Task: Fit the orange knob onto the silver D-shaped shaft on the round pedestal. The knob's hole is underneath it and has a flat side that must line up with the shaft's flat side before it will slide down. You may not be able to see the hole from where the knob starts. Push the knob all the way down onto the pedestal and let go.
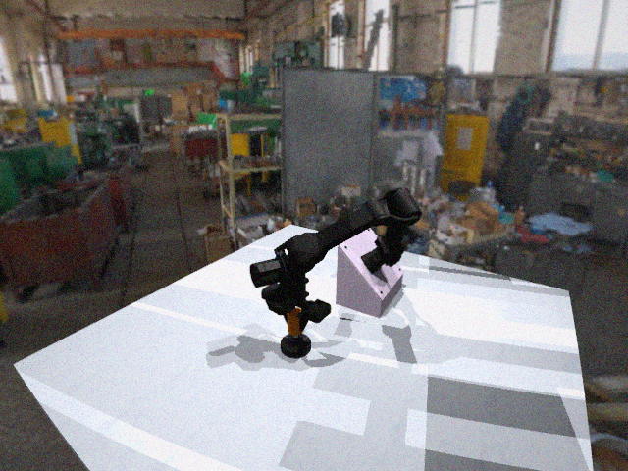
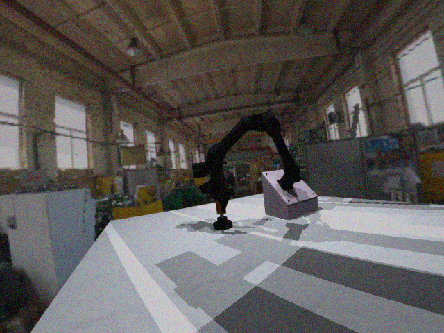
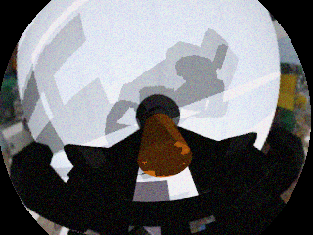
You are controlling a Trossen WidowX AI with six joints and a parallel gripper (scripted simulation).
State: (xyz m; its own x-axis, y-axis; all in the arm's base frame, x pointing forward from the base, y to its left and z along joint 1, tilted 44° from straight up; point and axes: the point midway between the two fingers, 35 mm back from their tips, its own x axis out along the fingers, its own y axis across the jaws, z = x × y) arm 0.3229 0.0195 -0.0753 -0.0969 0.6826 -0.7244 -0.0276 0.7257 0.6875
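The orange knob is 30 mm above my gripper tip. Round my gripper tip: round black pedestal 40 mm below.
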